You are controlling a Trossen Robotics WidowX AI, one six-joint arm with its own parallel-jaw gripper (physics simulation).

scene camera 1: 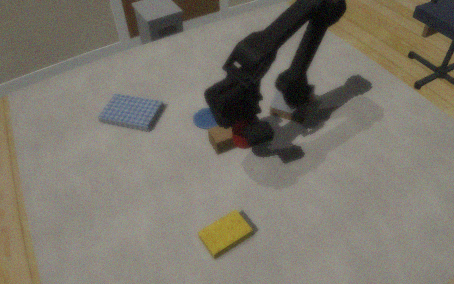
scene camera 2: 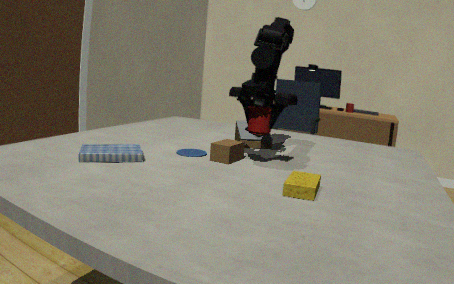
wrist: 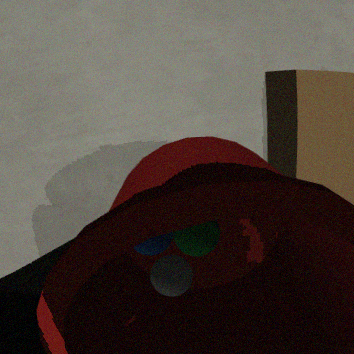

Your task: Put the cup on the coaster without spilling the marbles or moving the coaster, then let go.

grey marble: wrist 171,275; not seen in scene camera 1 (hidden by the gripper); not seen in scene camera 2 (hidden by a red cup)
green marble: wrist 197,240; not seen in scene camera 1 (hidden by the gripper); not seen in scene camera 2 (hidden by a red cup)
